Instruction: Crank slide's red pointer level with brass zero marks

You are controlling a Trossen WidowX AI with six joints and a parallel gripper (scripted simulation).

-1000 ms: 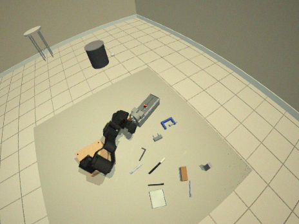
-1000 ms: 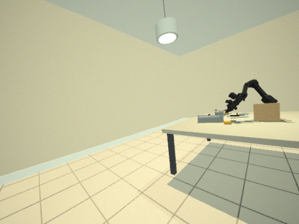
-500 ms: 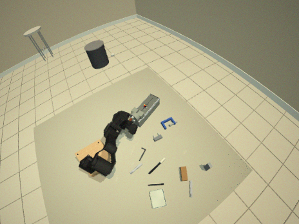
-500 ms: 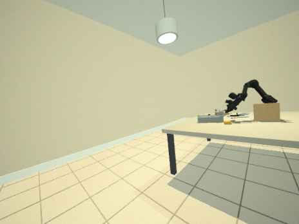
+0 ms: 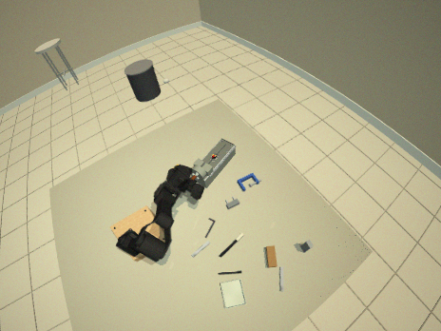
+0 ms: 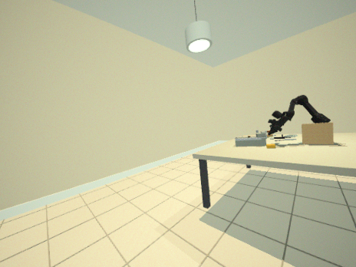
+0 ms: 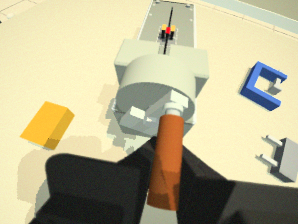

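Right now the orange block is 2 cm behind my gripper tip, 16 cm to the left of it and 8 cm below it. From my gripper tip the other things lie so: red pointer (15 cm ahead, 5 cm to the left, 1 cm below); then grey clamp (8 cm ahead, 17 cm to the right, 8 cm below); then brown crank handle (2 cm behind, 3 cm above).
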